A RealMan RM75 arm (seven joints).
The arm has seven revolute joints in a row. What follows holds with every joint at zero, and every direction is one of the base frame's.
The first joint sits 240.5 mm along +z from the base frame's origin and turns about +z.
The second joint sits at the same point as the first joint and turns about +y.
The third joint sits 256 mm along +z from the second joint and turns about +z.
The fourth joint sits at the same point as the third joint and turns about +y.
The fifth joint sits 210 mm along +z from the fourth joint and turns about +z.
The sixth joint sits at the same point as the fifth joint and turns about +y.
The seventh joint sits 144 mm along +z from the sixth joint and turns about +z.
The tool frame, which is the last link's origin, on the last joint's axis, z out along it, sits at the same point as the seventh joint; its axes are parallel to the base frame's.
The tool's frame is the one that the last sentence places.
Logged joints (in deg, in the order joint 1, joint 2, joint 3, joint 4, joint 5, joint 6, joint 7), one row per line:
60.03 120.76 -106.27 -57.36 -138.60 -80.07 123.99
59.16 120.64 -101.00 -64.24 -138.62 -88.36 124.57
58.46 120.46 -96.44 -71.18 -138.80 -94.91 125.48
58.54 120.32 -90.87 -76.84 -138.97 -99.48 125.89
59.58 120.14 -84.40 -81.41 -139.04 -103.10 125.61
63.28 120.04 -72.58 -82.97 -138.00 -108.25 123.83
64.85 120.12 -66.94 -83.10 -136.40 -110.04 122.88
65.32 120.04 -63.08 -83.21 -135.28 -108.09 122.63
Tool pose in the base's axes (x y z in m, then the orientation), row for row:
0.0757 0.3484 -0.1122 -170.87 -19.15 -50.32
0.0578 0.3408 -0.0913 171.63 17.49 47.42
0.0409 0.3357 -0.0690 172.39 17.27 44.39
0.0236 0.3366 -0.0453 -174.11 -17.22 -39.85
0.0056 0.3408 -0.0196 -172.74 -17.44 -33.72
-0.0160 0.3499 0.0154 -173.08 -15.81 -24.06
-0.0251 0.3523 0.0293 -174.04 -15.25 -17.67
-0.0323 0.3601 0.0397 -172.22 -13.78 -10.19
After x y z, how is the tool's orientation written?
As a rotation vector, in degrees.
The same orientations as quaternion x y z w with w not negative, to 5 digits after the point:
-0.95375 -0.10689 -0.28087 0.00740
0.95923 0.09775 0.26503 0.00945
0.96384 0.09656 0.24819 0.01004
-0.97028 -0.09596 -0.22208 0.00488
-0.97633 -0.09857 -0.19059 0.02738
-0.98567 -0.09004 -0.13702 0.03963
-0.99040 -0.08678 -0.10055 0.03840
-0.99327 -0.07948 -0.05877 0.06043

